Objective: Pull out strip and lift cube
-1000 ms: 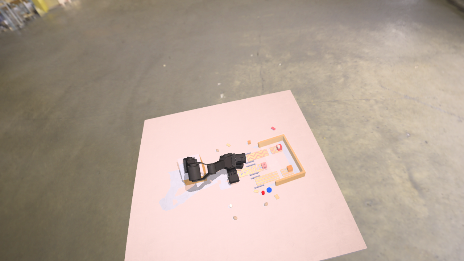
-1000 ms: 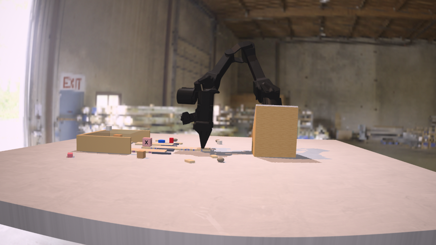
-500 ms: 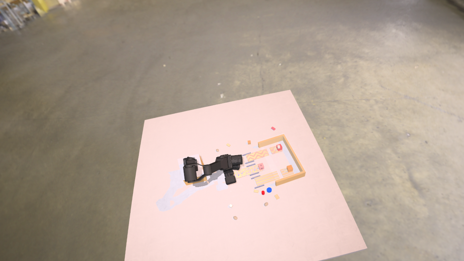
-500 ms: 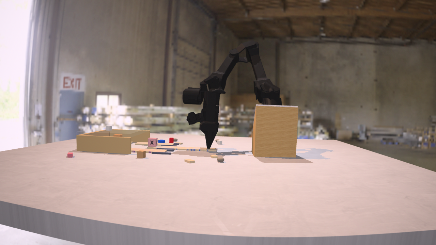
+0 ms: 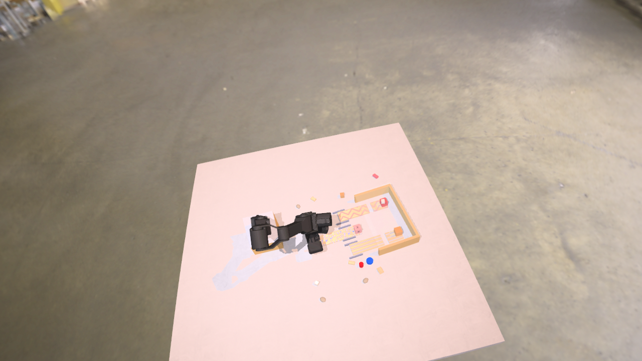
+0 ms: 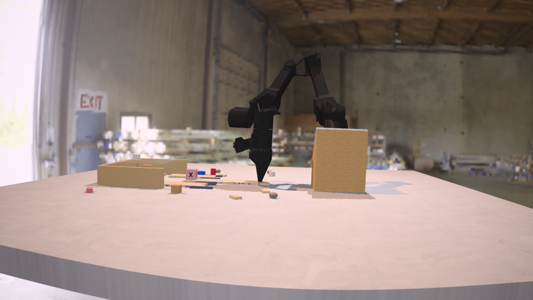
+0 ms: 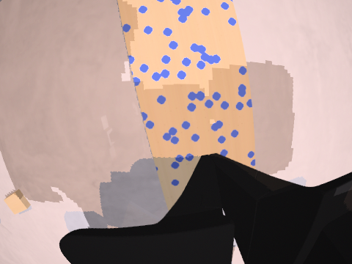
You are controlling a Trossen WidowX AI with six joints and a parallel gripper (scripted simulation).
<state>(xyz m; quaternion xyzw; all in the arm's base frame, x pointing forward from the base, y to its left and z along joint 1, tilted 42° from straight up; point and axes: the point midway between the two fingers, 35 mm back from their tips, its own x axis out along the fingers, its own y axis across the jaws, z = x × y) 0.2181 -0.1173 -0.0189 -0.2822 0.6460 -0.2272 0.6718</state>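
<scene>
My gripper tip is 21 cm short of the pink cube marked x, 1 cm to the right of it and 2 cm below it. Also, from my gripper tip: blue disc (22 cm ahead, 15 cm to the right); red cylinder (18 cm ahead, 16 cm to the right, 1 cm above).
</scene>
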